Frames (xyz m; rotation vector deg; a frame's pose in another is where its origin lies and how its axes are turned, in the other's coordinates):
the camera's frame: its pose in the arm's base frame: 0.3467 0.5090 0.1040 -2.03 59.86 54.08
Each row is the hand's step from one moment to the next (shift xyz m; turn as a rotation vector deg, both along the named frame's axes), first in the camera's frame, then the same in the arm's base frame.
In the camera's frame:
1: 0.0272 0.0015 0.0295 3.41 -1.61 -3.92
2: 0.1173 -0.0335 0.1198 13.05 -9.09 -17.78
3: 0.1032 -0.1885 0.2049 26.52 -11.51 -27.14
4: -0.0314 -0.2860 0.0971 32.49 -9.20 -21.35
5: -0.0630 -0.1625 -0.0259 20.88 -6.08 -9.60
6: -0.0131 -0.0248 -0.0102 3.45 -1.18 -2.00
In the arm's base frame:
1: 0.0246 0.0315 -0.0038 -1.17 -0.53 -5.29
2: 0.1277 0.1078 -0.0362 -4.49 -5.09 -22.87
3: 0.2914 0.0397 -0.0406 -7.39 -2.03 -38.91
4: 0.2582 -0.1556 -0.0364 -3.83 5.82 -39.34
5: 0.0812 -0.1533 -0.0306 0.61 5.46 -23.13
6: 0.0073 -0.0284 -0.0054 -0.08 0.61 -4.11

